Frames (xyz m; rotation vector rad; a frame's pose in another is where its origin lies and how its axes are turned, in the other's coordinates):
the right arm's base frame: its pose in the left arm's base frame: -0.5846 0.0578 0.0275 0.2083 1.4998 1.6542
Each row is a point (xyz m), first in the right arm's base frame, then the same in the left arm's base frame.
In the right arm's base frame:
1: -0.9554 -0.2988 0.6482
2: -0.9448 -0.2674 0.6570
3: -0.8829 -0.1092 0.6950
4: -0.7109 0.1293 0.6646
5: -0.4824 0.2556 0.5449
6: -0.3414 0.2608 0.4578
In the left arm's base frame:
1: 0.5504 -0.1493 0.3293
2: 0.5346 -0.1325 0.3547
3: 0.4456 -0.0465 0.4771
4: 0.2081 0.0727 0.6065
5: -0.0671 0.1536 0.5914
6: -0.2107 0.1863 0.5151

